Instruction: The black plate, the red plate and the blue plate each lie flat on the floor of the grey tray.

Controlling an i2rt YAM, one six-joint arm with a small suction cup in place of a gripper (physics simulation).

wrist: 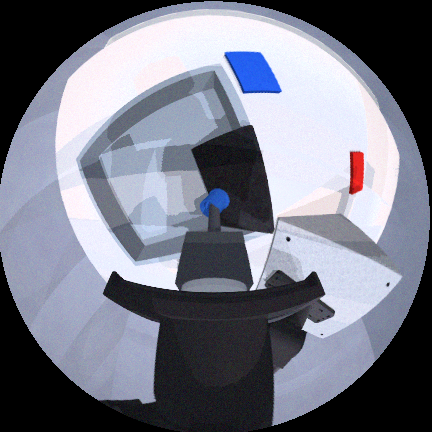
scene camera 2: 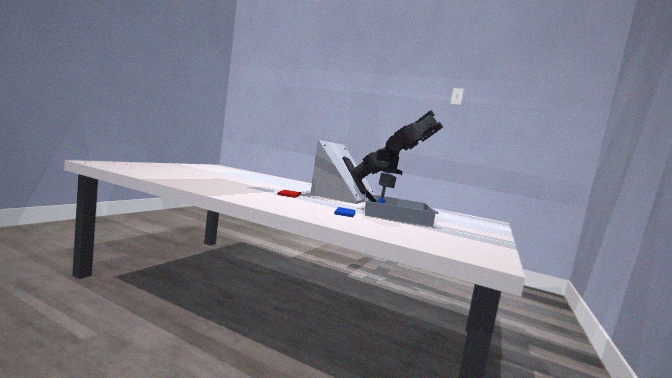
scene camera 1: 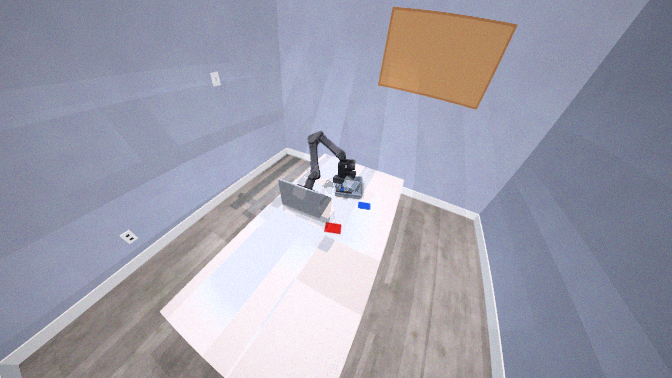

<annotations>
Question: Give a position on a blue plate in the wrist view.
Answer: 253, 73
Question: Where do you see a black plate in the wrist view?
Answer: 232, 161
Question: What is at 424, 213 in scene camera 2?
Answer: A grey tray.
</annotations>
